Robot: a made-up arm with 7 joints.
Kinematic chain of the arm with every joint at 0, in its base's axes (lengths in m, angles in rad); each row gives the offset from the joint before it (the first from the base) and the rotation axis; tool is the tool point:
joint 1: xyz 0 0 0.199 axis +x
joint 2: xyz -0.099 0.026 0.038 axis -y
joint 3: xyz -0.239 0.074 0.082 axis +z
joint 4: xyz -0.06 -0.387 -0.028 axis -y
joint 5: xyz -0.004 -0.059 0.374 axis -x
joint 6: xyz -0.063 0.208 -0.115 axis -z
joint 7: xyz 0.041 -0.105 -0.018 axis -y
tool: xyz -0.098 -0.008 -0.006
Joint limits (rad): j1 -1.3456..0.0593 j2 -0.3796..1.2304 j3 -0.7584..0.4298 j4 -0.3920..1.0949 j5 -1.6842..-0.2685 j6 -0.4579..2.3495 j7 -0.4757..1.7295
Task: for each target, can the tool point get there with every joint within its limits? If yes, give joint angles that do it. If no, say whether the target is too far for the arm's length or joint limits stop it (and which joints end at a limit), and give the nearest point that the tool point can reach.
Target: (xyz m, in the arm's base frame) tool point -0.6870 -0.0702 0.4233
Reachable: yes | joints -0.1446 0.3274 0.0861 0.1758 -0.8610 1.1724 1.3202
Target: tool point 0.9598 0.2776 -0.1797
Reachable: no: joint limits stop it (at a limit: joint 1, joint 2, joint 3, joint 4, joint 5, joint 6, joint 7) | nearest point 0.1184 0.5023 0.3527 | short by 1.021 m
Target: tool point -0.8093 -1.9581 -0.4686
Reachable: no: too far | nearest point -0.6799 -0.8349 -0.1438 | short by 1.176 m
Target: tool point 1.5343 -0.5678 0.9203
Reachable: no: too far | nearest point 0.1955 -0.2532 0.9115 | short by 1.375 m
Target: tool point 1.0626 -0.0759 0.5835
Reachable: no: joint limits stop it (at a limit: joint 2, joint 3, joint 4, joint 5, joint 6) | nearest point 0.1960 -0.1464 0.9405 | short by 0.940 m
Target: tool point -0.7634 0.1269 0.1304
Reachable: yes | joints -0.2081 0.5657 -0.6389 0.3446 -0.7534 1.0508 1.1768
